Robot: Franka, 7 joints.
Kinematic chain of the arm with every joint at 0, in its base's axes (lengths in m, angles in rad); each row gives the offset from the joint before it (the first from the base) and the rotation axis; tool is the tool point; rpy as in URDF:
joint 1: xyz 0 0 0.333 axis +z
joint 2: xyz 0 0 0 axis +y
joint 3: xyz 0 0 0.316 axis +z
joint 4: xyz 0.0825 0 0 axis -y
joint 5: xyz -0.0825 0 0.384 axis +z
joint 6: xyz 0 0 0 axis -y
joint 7: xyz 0.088 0 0 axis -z
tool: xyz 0 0 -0.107 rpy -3.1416 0 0
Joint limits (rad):
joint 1: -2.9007..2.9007
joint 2: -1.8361..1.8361
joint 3: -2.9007..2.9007
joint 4: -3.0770..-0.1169
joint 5: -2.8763..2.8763
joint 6: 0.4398..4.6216
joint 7: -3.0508..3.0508
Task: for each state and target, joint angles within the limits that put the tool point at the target. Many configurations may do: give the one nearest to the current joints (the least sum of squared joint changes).
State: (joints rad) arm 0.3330 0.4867 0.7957 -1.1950 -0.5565 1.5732 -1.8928
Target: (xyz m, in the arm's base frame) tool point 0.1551 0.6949 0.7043
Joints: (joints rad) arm 0.8124 0.6127 0.9771 -0.9059 -0.5802 2.0038 -1.8928
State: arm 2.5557 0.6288 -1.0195 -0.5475 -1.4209 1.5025 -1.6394
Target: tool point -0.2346 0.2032 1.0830
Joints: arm 2.8079 0.4341 -1.0994 -0.1520 -1.5248 1.6420 -1.6394
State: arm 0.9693 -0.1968 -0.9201 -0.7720 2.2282 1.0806 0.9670
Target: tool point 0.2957 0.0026 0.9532
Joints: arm 0.9233 -0.1969 -0.9961 -1.1941 1.9897 0.6452 0.9670
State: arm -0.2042 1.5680 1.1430 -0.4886 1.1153 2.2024 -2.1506
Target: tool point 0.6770 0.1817 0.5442
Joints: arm -0.5228 1.2517 1.4721 -1.1084 0.9578 1.4814 -2.1506
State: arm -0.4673 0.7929 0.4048 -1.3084 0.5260 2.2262 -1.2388
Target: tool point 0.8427 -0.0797 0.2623
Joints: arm -0.2549 1.2616 0.4143 -0.7019 0.5042 2.5366 -1.2388
